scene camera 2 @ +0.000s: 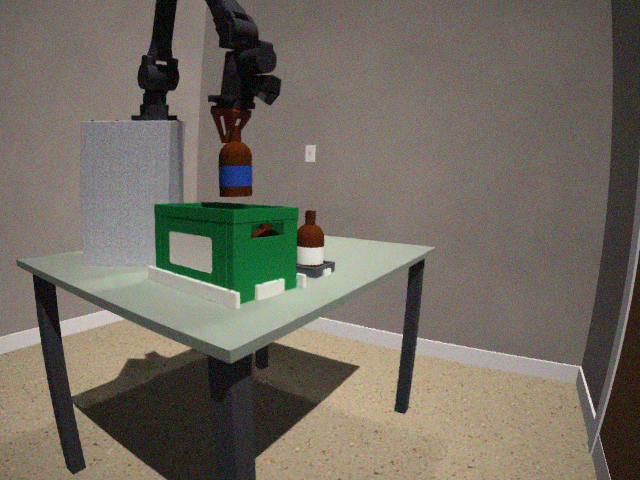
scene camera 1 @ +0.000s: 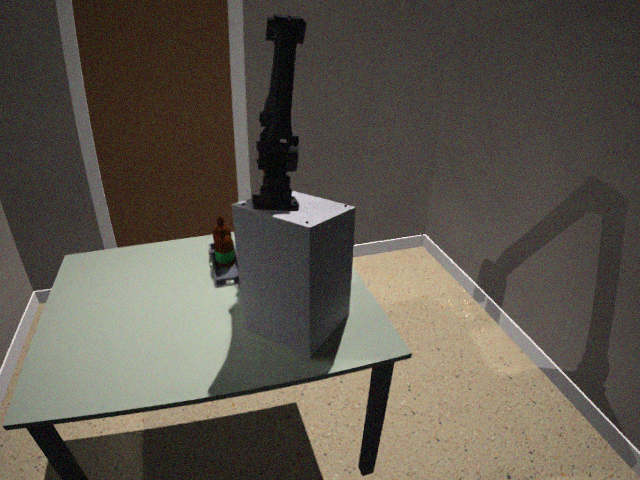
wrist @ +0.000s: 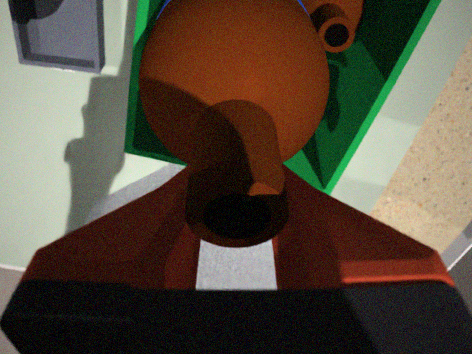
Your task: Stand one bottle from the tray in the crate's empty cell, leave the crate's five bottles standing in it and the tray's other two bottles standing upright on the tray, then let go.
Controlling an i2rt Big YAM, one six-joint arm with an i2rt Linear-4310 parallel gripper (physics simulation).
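Frame: origin at the arm's base, x back, y right, z up, level; centimetres.
Seen in the pictures: gripper, fingertip midpoint: [scene camera 2: 227,143] [wrist: 236,176]; arm's base at its link origin: [scene camera 2: 154,120] [scene camera 1: 274,205].
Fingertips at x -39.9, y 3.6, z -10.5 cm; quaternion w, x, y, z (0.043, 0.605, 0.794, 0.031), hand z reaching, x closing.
Observation:
Offsets run from my fingertips to a thing's middle. "pt": to the spot under its first point. Level surfaces: height alone.
My gripper [scene camera 2: 231,135] [wrist: 236,176] is shut on the neck of a brown bottle with a blue label @(dx -1.9, dy -0.8, dz -4.0 cm) [scene camera 2: 235,178] [wrist: 240,65]. The bottle hangs upright above the green crate @(dx -1.5, dy +2.2, dz -22.6 cm) [scene camera 2: 266,263] [wrist: 380,100], its base a little higher than the rim. A brown bottle in the crate [scene camera 2: 264,231] [wrist: 351,12] shows through the handhold and beside the held bottle; the cell below is hidden. A white-labelled bottle @(dx -8.2, dy -21.0, dz -23.1 cm) [scene camera 2: 310,237] stands on the grey tray [scene camera 2: 311,271] [wrist: 70,35] [scene camera 1: 226,282]. A green-labelled bottle @(dx +0.6, dy -20.4, dz -23.1 cm) [scene camera 1: 223,245] stands there in scene camera 1, where gripper and crate are hidden.
A tall grey pedestal [scene camera 1: 273,279] [scene camera 2: 126,196] carries the arm at one side of the table @(dz -31.4 cm) [scene camera 1: 129,330] [scene camera 2: 372,253]. Low white strips @(pt dx -4.5, dy +12.5, dz -29.8 cm) [scene camera 2: 193,287] border the crate's base. The tray is close beside the crate.

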